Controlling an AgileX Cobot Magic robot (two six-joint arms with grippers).
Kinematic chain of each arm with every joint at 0, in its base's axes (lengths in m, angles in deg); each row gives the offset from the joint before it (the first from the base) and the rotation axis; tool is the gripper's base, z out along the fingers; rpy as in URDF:
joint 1: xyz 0 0 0.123 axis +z
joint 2: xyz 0 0 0 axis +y
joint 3: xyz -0.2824 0 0.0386 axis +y
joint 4: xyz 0.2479 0 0.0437 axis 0.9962 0 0.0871
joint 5: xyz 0 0 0 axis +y
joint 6: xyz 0.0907 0 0.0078 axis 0.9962 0 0.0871
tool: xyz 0 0 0 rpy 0 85 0
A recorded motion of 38 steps. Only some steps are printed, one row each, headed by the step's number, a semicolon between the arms.
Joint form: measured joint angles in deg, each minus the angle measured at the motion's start. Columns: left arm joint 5, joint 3, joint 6, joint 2, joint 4, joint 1; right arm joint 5, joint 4, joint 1, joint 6, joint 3, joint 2.
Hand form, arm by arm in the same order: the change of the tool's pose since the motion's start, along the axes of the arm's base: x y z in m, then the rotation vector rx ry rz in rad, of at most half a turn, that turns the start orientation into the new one. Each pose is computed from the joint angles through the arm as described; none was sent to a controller.
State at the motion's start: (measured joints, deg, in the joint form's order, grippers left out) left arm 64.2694 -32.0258 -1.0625 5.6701 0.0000 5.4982; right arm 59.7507 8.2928 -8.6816 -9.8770 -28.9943 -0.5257
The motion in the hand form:
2: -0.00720 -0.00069 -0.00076 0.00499 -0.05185 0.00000; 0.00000 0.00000 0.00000 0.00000 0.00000 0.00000
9: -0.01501 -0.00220 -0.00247 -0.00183 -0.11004 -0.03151; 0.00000 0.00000 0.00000 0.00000 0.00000 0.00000
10: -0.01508 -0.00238 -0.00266 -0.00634 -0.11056 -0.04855; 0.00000 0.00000 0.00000 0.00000 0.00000 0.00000
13: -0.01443 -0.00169 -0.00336 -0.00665 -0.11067 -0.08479; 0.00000 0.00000 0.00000 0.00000 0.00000 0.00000
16: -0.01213 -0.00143 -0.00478 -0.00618 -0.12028 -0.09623; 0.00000 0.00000 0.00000 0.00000 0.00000 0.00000
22: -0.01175 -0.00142 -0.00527 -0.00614 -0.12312 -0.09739; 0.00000 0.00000 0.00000 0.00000 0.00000 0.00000
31: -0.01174 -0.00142 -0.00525 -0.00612 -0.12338 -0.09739; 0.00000 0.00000 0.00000 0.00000 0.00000 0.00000
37: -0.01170 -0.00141 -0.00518 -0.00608 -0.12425 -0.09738; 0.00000 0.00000 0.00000 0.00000 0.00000 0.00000
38: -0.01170 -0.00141 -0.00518 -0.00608 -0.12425 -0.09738; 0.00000 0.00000 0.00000 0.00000 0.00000 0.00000
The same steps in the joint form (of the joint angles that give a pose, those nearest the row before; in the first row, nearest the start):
2: -0.45 0.27 0.00 -2.80 0.00 0.00; 0.00 0.00 0.00 0.00 0.00 0.00
9: -0.96 0.67 0.00 -5.98 -0.76 -1.39; 0.00 0.00 0.00 0.00 0.00 0.00
10: -0.96 0.71 0.00 -6.03 -1.02 -2.22; 0.00 0.00 0.00 0.00 0.00 0.00
13: -1.22 0.94 0.00 -6.02 -0.89 -4.37; 0.00 0.00 0.00 0.00 0.00 0.00
16: -2.44 1.60 0.00 -6.02 -0.84 -5.07; 0.00 0.00 0.00 0.00 0.00 0.00
22: -2.72 1.78 0.00 -6.09 -0.84 -5.14; 0.00 0.00 0.00 0.00 0.00 0.00
31: -2.73 1.78 0.00 -6.09 -0.84 -5.14; 0.00 0.00 0.00 0.00 0.00 0.00
37: -2.78 1.79 0.00 -6.09 -0.84 -5.14; 0.00 0.00 0.00 0.00 0.00 0.00
38: -2.78 1.79 0.00 -6.09 -0.84 -5.14; 0.00 0.00 0.00 0.00 0.00 0.00

